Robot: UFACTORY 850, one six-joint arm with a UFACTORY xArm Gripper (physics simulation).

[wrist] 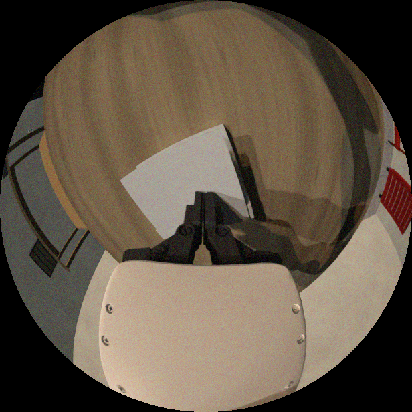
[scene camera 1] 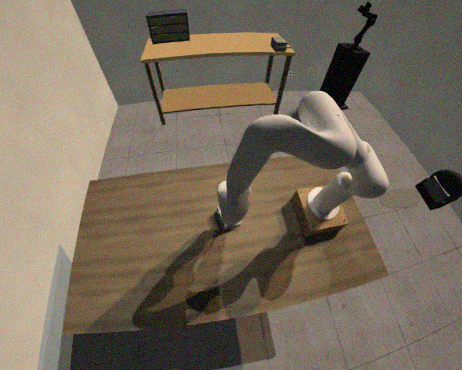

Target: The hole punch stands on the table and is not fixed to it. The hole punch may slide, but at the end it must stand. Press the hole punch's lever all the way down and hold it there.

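The hole punch (wrist: 175, 175) shows in the wrist view as a light grey, four-sided shape on the wooden table, with a dark side along its right edge and a small step at its left edge. My gripper (wrist: 203, 204) is shut and empty, its black fingertips together over the near part of the light top. The wrist view does not clearly show whether they touch it or how far the lever is down. The gripper and body hide the near end of the punch. In the scene view the arm's end hides most of the punch and fingers.
The wooden table (scene camera 1: 140, 215) (wrist: 175, 75) extends around the punch. My arm's base stands on a wooden block (scene camera 1: 320, 227) at the table's right. A pale wall (scene camera 1: 45, 125) rises at the left. A workbench (scene camera 1: 225, 45) and a black pedestal (scene camera 1: 344, 72) stand farther back.
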